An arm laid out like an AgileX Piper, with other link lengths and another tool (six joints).
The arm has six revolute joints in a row. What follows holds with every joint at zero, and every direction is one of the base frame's. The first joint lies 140.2 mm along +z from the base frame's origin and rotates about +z. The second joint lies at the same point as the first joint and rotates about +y. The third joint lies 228.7 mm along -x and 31.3 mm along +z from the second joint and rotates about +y. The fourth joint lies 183.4 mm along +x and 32.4 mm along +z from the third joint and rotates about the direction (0.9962, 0, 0.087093). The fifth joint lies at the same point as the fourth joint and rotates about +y. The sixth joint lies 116 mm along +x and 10.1 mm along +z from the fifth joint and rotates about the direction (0.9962, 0, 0.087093). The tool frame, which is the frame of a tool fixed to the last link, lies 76.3 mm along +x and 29 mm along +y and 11.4 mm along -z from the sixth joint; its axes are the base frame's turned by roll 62.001, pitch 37.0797 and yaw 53.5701 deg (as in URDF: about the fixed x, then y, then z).
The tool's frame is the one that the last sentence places.
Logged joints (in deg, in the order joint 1, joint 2, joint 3, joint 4, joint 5, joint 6), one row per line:
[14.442, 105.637, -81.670, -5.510, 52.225, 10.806]
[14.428, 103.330, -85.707, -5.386, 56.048, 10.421]
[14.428, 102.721, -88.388, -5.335, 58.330, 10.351]
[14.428, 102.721, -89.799, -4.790, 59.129, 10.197]
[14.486, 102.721, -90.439, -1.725, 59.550, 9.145]
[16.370, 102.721, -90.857, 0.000, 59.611, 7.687]
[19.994, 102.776, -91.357, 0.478, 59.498, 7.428]
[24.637, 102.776, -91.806, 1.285, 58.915, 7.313]
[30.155, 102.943, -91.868, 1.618, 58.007, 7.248]
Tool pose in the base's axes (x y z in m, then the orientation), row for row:
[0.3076, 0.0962, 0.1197, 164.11, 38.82, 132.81]
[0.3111, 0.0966, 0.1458, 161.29, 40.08, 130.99]
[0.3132, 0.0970, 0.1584, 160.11, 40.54, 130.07]
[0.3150, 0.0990, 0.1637, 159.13, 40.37, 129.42]
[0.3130, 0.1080, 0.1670, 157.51, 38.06, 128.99]
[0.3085, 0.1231, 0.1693, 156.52, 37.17, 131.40]
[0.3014, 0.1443, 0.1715, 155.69, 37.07, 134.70]
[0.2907, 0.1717, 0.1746, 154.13, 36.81, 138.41]
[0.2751, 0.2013, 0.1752, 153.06, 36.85, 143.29]
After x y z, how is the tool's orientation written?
As angles about the fixed x, y, z axes (roll, pitch, yaw), in degrees.
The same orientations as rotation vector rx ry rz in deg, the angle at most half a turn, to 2 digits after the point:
[49.15, 129.54, -1.82]
[49.04, 127.33, -0.19]
[49.17, 126.38, 0.42]
[49.44, 126.05, 1.28]
[50.30, 127.16, 4.22]
[47.59, 128.64, 6.98]
[43.52, 129.92, 9.52]
[38.68, 131.21, 13.17]
[32.57, 132.68, 16.67]

